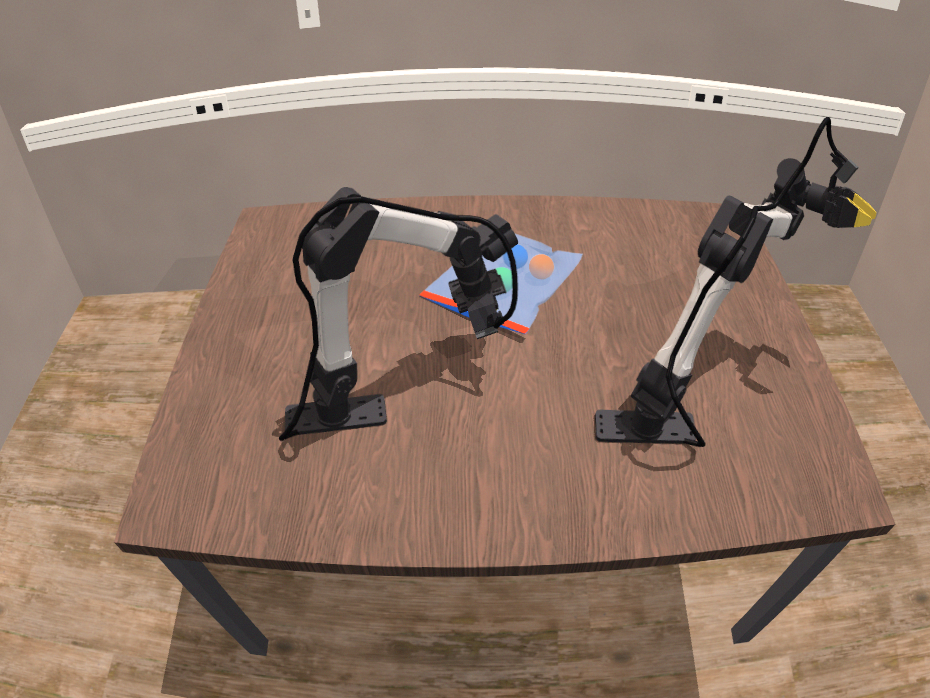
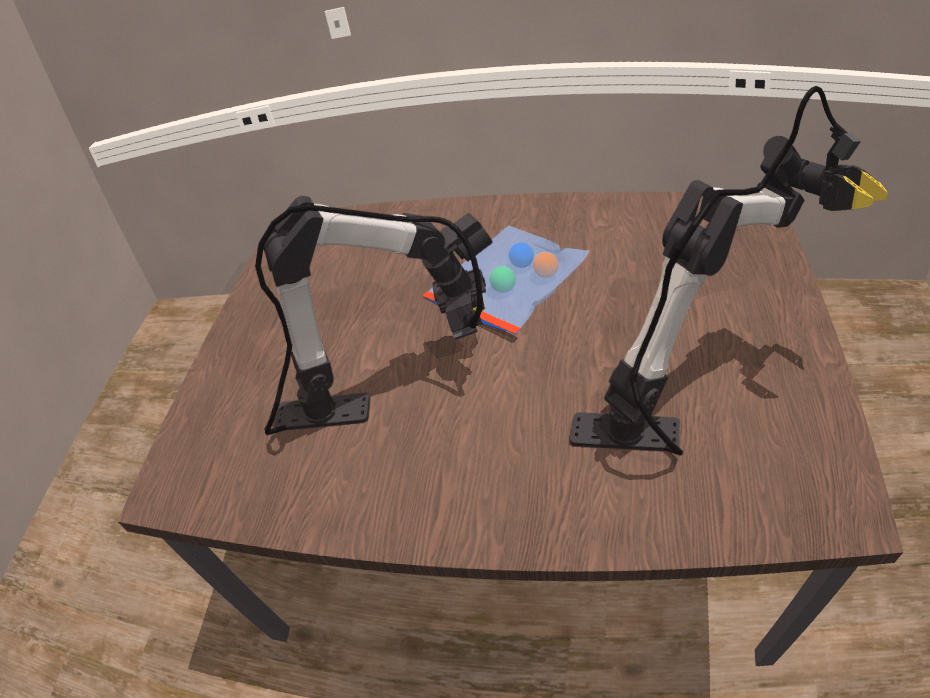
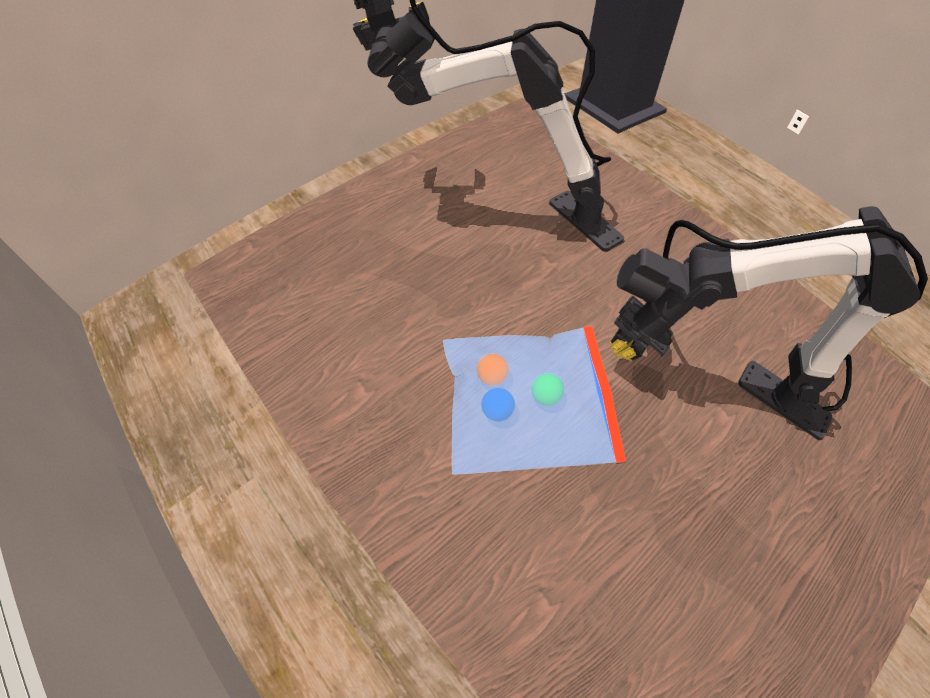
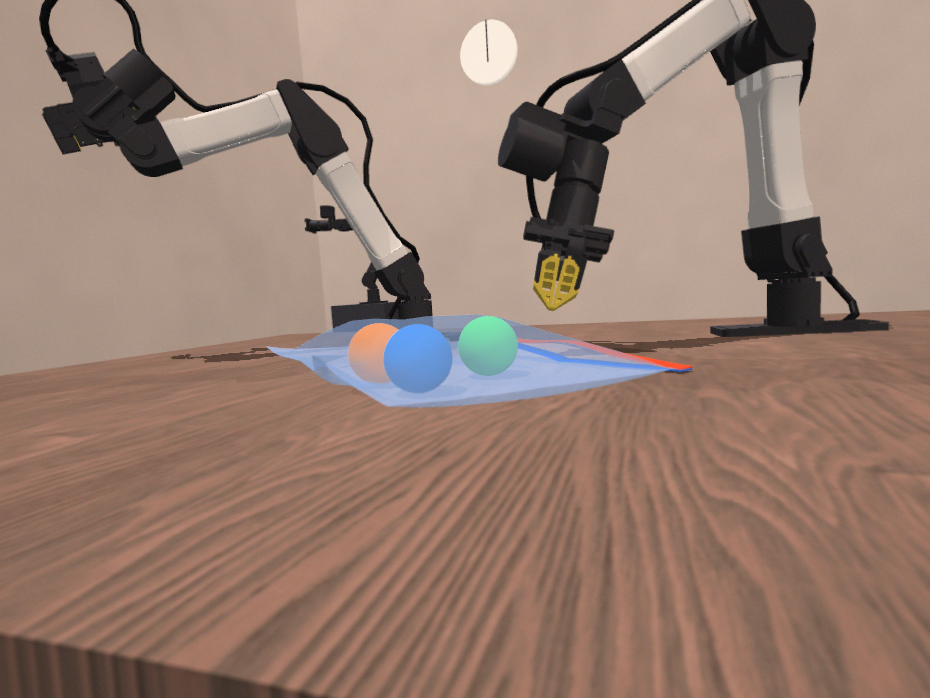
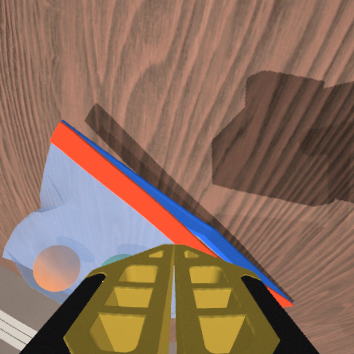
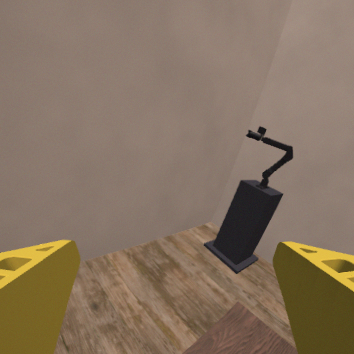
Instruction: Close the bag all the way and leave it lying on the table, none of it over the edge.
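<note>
The translucent blue bag (image 1: 525,300) (image 2: 525,296) (image 3: 525,443) (image 5: 100,200) lies on the table. Inside are an orange ball (image 3: 492,369) (image 4: 371,351), a blue ball (image 3: 498,404) (image 4: 417,358) and a green ball (image 3: 547,389) (image 4: 488,346). Its red strip (image 3: 606,390) (image 5: 117,183) and blue strip (image 5: 192,220) run along the mouth, with a gap between them at mid-length. My left gripper (image 3: 622,349) (image 4: 552,308) (image 5: 173,252) is shut and empty, above the table near the mouth. My right gripper (image 1: 871,216) (image 2: 877,197) (image 6: 176,252) is open and empty, raised far from the bag.
The wooden table (image 1: 480,480) (image 3: 676,571) carries both arm bases (image 1: 371,410) (image 1: 608,426). All of the bag lies inside the table's edges. A dark pedestal (image 3: 627,60) (image 6: 250,220) stands on the floor beyond the table.
</note>
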